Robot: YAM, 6 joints.
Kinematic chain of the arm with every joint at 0, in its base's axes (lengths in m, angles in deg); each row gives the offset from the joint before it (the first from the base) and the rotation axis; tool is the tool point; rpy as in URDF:
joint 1: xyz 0 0 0.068 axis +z
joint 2: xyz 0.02 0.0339 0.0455 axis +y
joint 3: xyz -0.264 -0.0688 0 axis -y
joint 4: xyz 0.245 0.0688 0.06 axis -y
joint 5: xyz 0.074 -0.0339 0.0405 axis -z
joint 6: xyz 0.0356 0 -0.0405 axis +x
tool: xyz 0 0 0 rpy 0 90 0
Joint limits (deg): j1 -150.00..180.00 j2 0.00..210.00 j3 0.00..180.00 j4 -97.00..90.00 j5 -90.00..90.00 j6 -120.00..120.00
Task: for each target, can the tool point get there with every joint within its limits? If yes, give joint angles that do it. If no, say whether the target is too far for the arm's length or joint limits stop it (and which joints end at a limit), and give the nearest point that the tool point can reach.
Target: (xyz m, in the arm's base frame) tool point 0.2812 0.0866 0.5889
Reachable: yes | joints 12.49 105.16 157.01 -57.08 -41.93 12.22
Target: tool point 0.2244 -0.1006 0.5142
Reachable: yes | joints -19.46 71.41 74.26 46.40 34.30 -73.29
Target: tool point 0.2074 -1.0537 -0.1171
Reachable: no: too far | nearest point 0.1219 -0.6195 -0.0203 | short by 0.453 m
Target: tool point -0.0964 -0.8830 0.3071
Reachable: no: too far | nearest point -0.0685 -0.6271 0.2497 | short by 0.264 m
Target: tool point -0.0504 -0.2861 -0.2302
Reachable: yes | joints -106.82 192.68 107.23 -60.45 -76.06 87.73
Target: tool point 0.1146 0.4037 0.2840
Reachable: yes | joints 75.86 101.81 68.88 30.22 20.58 52.99
